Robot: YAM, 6 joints.
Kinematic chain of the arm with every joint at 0, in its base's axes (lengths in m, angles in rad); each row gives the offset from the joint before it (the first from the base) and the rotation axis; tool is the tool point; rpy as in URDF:
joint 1: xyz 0 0 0.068 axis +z
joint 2: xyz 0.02 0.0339 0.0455 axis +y
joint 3: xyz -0.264 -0.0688 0 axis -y
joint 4: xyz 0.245 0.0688 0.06 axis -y
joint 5: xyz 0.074 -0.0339 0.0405 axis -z
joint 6: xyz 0.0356 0 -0.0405 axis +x
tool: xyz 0 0 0 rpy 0 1.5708 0
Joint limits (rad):
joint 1: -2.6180..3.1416
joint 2: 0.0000..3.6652
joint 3: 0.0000..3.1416
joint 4: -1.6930..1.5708
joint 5: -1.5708..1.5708
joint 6: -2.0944..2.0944
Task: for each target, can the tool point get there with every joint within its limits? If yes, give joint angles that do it. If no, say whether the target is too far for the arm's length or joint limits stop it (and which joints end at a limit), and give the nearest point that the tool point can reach.
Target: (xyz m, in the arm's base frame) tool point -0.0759 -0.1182 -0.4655
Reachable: no: joint limits stop it (at a limit: joint 2) | nearest point -0.0884 -0.1376 -0.3702 | short by 0.098 m
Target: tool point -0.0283 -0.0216 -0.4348
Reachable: no: joint limits stop it (at a limit: joint 2) | nearest point -0.0666 -0.0508 -0.3406 | short by 0.106 m
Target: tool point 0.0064 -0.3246 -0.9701
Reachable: no: too far | nearest point 0.0055 -0.2774 -0.3792 | short by 0.593 m
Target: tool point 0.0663 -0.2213 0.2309
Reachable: yes | joints -1.4082 1.1730 0.6941 -0.3065 -0.9826 1.2947
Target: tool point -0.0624 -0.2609 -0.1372
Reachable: yes | joints -1.7798 2.7132 0.8837 0.3757 0.1965 -0.9326
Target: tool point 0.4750 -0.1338 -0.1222
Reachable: yes | joints -0.3099 3.1664 2.4097 -0.9105 -0.5127 -1.4599
